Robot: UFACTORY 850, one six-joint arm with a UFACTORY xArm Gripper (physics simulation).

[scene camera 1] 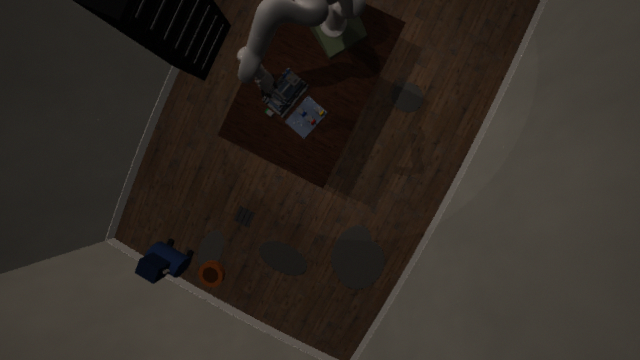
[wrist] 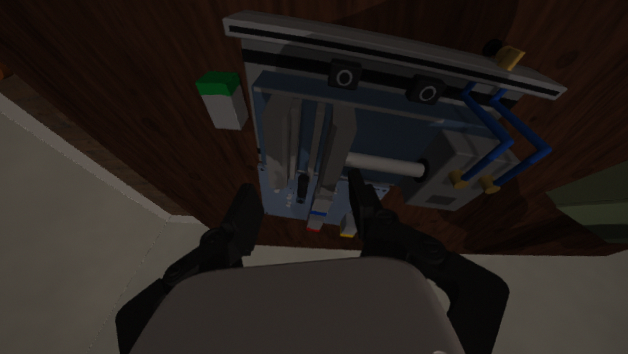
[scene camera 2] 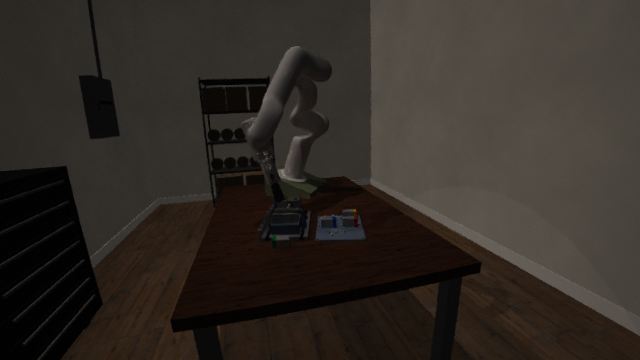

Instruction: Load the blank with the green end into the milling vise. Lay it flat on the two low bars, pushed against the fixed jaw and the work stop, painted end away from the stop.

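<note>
The blank with the green end [scene camera 1: 270,112] [scene camera 2: 281,242] [wrist: 223,101] lies on the table beside the vise, outside its base. The milling vise [scene camera 2: 285,223] [wrist: 336,135] has two upright grey jaws with a narrow gap between them, where two thin bars show. A small black piece, possibly the work stop [wrist: 302,188], is at the end of this gap in the wrist view. My gripper [wrist: 302,191] is open and empty, above the vise and tilted. In scene camera 2 its dark fingers show over the back part of the vise; their tips are hard to make out there.
A light blue tray [scene camera 1: 300,125] [scene camera 2: 340,234] [wrist: 282,207] beside the vise holds blanks with blue, red and yellow ends. Blue pipes [wrist: 487,162] and a grey cylinder block [wrist: 452,165] stand at the vise's other end. A long grey rail [wrist: 390,52] runs along the vise's side.
</note>
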